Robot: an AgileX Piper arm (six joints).
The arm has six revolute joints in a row. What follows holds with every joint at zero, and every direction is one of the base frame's. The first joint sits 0.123 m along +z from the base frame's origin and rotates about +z. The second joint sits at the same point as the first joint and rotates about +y. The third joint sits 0.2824 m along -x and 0.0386 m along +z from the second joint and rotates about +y. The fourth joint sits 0.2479 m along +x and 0.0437 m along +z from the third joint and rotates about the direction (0.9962, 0, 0.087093). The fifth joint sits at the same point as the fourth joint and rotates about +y. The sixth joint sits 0.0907 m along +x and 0.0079 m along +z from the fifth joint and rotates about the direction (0.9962, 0, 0.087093). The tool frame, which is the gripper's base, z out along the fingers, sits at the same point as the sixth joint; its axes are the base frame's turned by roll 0, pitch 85.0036 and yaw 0 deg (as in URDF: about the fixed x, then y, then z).
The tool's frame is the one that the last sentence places.
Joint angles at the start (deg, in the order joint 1, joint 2, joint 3, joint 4, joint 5, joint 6):
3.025 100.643 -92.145 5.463 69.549 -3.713
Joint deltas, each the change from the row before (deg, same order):
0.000 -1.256 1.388 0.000 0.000 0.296
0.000 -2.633 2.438 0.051 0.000 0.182
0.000 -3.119 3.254 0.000 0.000 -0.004
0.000 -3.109 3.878 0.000 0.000 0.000
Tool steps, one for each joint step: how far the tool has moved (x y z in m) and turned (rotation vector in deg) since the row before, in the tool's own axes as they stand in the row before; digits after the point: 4 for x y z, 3 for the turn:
0.0055 0.0004 -0.0030 -0.004 0.131 0.308
0.0105 0.0011 -0.0079 -0.043 -0.197 0.182
0.0138 0.0010 -0.0072 -0.003 0.134 0.008
0.0159 0.0007 -0.0037 -0.017 0.766 0.069

